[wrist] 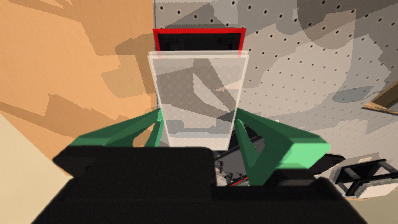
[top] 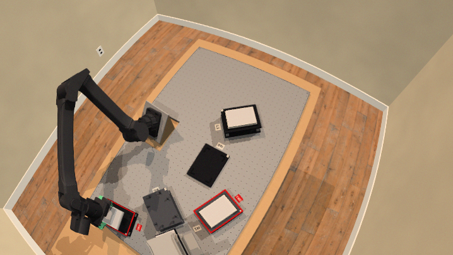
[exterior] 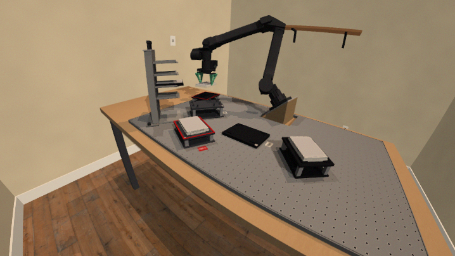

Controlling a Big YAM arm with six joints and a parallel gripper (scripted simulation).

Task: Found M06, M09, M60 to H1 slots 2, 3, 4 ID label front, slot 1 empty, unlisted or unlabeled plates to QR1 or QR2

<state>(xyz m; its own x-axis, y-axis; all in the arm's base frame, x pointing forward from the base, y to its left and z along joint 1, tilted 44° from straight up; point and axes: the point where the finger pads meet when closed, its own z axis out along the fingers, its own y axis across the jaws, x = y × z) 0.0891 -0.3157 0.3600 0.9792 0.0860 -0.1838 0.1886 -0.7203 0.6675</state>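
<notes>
My hand is 80 mm above the red-edged quarantine nest. Also, from my hand: plate hotel H1: 380 mm ahead, 40 mm above, 10 mm to the left; then dark plate: 310 mm ahead, 60 mm to the left, 50 mm above; then grey regrip nest: 170 mm ahead, 160 mm to the left, 60 mm below.
</notes>
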